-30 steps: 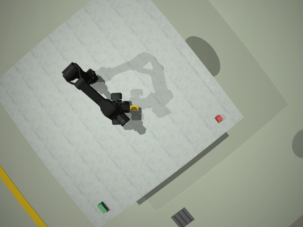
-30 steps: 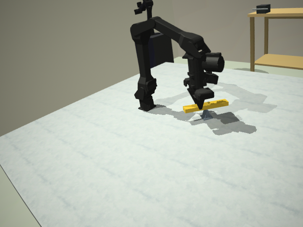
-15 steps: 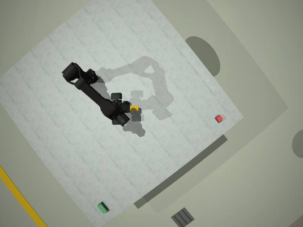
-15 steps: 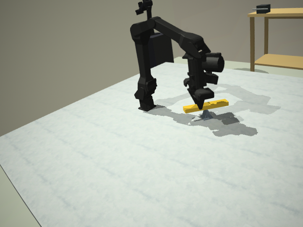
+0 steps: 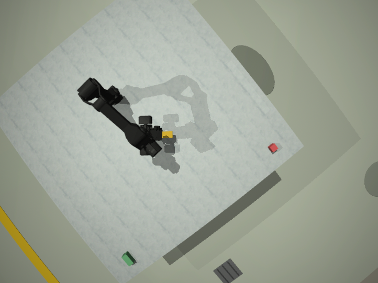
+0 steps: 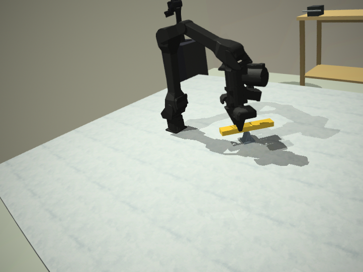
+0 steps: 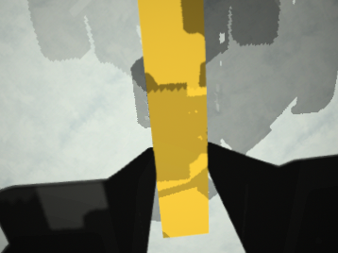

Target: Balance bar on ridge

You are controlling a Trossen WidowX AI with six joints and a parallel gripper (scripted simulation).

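Right now my gripper tip is 2 cm to the right of the yellow bar and 2 cm short of it. From my gripper tip the other things lie so: red cube (47 cm to the left, 46 cm ahead, 3 cm below); green cube (53 cm to the right, 46 cm ahead, 3 cm below).
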